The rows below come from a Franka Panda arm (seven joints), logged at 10 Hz.
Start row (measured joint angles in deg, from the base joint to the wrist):
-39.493 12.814 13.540 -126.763 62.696 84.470 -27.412
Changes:
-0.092 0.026 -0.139 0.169 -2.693 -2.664 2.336
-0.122 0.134 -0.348 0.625 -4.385 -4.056 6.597
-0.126 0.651 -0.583 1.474 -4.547 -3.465 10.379
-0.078 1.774 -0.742 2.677 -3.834 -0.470 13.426
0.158 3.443 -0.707 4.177 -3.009 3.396 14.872
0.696 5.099 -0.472 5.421 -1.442 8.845 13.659
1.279 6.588 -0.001 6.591 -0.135 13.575 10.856
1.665 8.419 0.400 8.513 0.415 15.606 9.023
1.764 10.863 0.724 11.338 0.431 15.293 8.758
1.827 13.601 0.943 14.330 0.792 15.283 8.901
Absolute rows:
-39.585 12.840 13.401 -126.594 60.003 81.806 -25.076
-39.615 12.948 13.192 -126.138 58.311 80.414 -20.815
-39.619 13.465 12.957 -125.289 58.149 81.005 -17.033
-39.571 14.588 12.798 -124.086 58.862 84.000 -13.986
-39.335 16.257 12.833 -122.586 59.687 87.866 -12.540
-38.797 17.913 13.068 -121.342 61.254 93.315 -13.753
-38.214 19.402 13.539 -120.172 62.561 98.045 -16.556
-37.828 21.233 13.940 -118.250 63.111 100.076 -18.389
-37.729 23.677 14.264 -115.425 63.127 99.763 -18.654
-37.666 26.415 14.483 -112.433 63.488 99.753 -18.511

